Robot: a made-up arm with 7 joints.
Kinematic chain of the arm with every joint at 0, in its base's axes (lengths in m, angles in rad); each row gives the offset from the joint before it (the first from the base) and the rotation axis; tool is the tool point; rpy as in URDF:
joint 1: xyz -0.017 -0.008 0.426 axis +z
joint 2: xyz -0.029 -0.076 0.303 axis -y
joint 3: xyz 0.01 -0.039 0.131 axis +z
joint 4: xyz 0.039 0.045 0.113 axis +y
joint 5: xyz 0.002 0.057 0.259 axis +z
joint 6: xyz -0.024 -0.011 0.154 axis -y
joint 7: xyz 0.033 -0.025 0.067 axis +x
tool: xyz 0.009 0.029 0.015 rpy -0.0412 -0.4 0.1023
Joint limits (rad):
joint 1: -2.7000..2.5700
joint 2: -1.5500..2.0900
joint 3: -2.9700..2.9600
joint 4: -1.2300..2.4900
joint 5: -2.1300..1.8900
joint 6: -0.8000..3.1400
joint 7: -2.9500..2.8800
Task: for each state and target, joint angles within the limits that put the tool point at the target. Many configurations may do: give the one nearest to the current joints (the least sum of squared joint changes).
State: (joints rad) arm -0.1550 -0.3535 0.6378 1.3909 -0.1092 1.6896 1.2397
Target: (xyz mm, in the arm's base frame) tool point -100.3 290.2 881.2
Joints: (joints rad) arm 0.3571 -0.0396 1.3154 2.1236 -0.0559 2.3694 1.2105
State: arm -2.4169 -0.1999 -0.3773 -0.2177 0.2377 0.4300 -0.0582
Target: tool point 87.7 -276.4 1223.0
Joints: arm -2.3514 -0.5646 -0.9655 -0.9967 0.1812 0.5439 -0.0890
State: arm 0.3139 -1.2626 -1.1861 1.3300 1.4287 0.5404 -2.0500
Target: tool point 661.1 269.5 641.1
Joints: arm 1.0295 -1.4960 -1.4712 0.5875 1.6122 0.6714 -2.2087
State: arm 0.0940 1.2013 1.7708 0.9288 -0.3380 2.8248 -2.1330
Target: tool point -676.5 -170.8 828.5
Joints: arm 0.2276 1.2164 1.9089 0.4682 -0.4292 2.5886 -2.1249
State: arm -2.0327 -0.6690 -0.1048 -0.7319 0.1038 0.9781 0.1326
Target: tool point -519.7 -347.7 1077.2
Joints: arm -2.5042 -1.2512 -0.0495 -0.2553 0.1703 0.8911 0.1442
